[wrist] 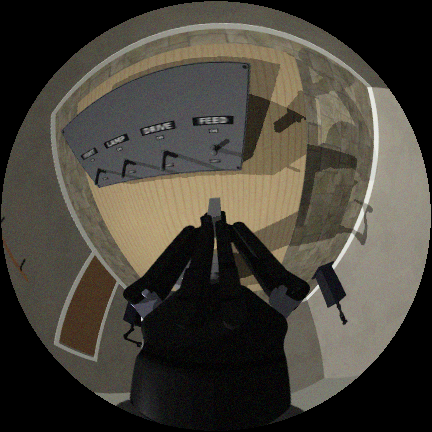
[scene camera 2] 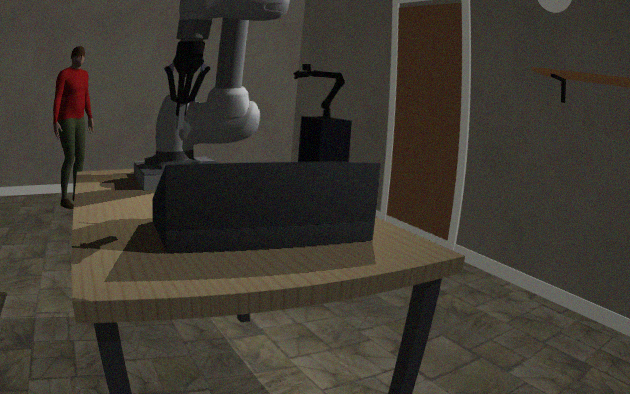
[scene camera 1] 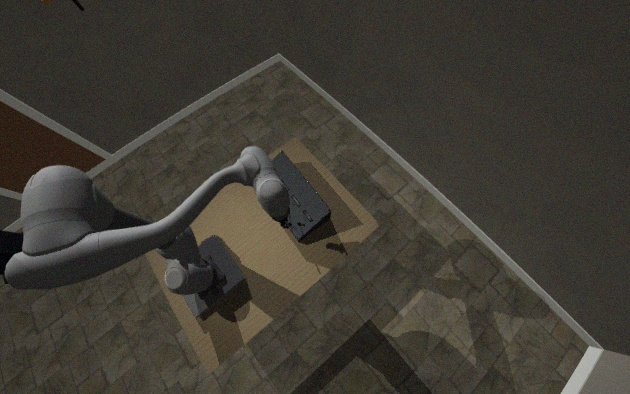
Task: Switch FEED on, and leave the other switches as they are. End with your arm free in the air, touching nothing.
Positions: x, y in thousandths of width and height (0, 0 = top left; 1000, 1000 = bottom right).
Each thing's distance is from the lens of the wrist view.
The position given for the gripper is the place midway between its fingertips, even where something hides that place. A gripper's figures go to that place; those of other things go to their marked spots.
gripper (wrist: 499, 476): 0.21 m
grey switch panel (wrist: 427, 258): 0.30 m
